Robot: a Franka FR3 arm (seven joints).
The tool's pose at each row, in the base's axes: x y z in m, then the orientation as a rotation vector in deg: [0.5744 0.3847 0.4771 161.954 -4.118 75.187]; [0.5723 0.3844 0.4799 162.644 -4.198 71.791]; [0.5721 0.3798 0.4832 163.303 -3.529 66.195]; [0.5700 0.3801 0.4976 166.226 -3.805 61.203]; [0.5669 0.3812 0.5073 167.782 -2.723 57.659]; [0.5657 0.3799 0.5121 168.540 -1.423 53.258]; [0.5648 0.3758 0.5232 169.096 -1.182 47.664]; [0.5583 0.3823 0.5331 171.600 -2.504 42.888]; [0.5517 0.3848 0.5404 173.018 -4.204 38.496]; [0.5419 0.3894 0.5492 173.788 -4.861 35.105]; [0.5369 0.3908 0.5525 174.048 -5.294 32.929]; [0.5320 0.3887 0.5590 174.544 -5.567 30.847]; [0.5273 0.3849 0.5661 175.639 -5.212 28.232]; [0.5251 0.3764 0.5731 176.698 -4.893 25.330]
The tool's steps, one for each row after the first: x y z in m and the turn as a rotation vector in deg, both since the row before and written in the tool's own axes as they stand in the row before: [0.0008 0.0004 -0.0034 -0.760 -2.154 -0.312]; [0.0024 0.0047 -0.0021 -1.338 -3.454 -1.110]; [0.0085 0.0005 -0.0118 0.775 -3.723 0.364]; [0.0039 -0.0006 -0.0094 0.455 -2.482 -0.646]; [0.0020 0.0015 -0.0045 -0.387 -2.827 -1.084]; [0.0056 0.0047 -0.0093 -0.974 -3.572 -0.573]; [-0.0003 -0.0056 -0.0123 0.941 -3.455 1.016]; [-0.0024 -0.0019 -0.0097 0.102 -3.010 1.071]; [-0.0053 -0.0037 -0.0124 -0.069 -2.256 0.365]; [-0.0034 -0.0010 -0.0050 -0.235 -1.414 0.208]; [-0.0021 0.0027 -0.0077 0.052 -1.388 0.153]; [-0.0018 0.0044 -0.0080 0.618 -1.793 -0.178]; [0.0006 0.0088 -0.0070 0.577 -1.959 -0.161]
